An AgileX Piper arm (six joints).
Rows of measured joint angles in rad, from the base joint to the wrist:
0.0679 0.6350 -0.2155 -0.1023 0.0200 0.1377
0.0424 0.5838 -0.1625 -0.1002 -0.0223 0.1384
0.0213 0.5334 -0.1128 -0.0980 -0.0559 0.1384
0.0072 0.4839 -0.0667 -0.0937 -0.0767 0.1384
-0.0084 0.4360 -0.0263 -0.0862 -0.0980 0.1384
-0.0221 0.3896 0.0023 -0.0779 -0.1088 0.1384
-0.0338 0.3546 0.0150 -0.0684 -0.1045 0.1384
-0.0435 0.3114 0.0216 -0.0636 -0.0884 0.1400
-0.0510 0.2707 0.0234 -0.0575 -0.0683 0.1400
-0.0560 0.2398 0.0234 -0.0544 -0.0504 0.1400
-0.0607 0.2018 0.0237 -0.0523 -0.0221 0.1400
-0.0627 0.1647 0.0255 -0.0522 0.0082 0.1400
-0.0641 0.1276 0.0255 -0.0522 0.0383 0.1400
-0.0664 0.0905 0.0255 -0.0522 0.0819 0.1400
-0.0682 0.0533 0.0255 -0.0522 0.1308 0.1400
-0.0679 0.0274 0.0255 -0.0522 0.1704 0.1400
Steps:
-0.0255 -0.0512 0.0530 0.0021 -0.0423 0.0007
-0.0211 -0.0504 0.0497 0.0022 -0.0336 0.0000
-0.0141 -0.0495 0.0461 0.0043 -0.0208 0.0000
-0.0156 -0.0479 0.0404 0.0075 -0.0213 0.0000
-0.0137 -0.0464 0.0286 0.0083 -0.0108 0.0000
-0.0117 -0.0350 0.0127 0.0095 0.0043 0.0000
-0.0097 -0.0432 0.0066 0.0048 0.0161 0.0016
-0.0075 -0.0407 0.0018 0.0061 0.0201 0.0000
-0.0050 -0.0309 0.0000 0.0031 0.0179 0.0000
-0.0047 -0.0380 0.0003 0.0021 0.0283 0.0000
-0.0020 -0.0371 0.0018 0.0001 0.0303 0.0000
-0.0014 -0.0371 0.0000 0.0000 0.0301 0.0000
-0.0023 -0.0371 0.0000 0.0000 0.0436 0.0000
-0.0018 -0.0372 0.0000 0.0000 0.0489 0.0000
0.0003 -0.0259 0.0000 0.0000 0.0396 0.0000

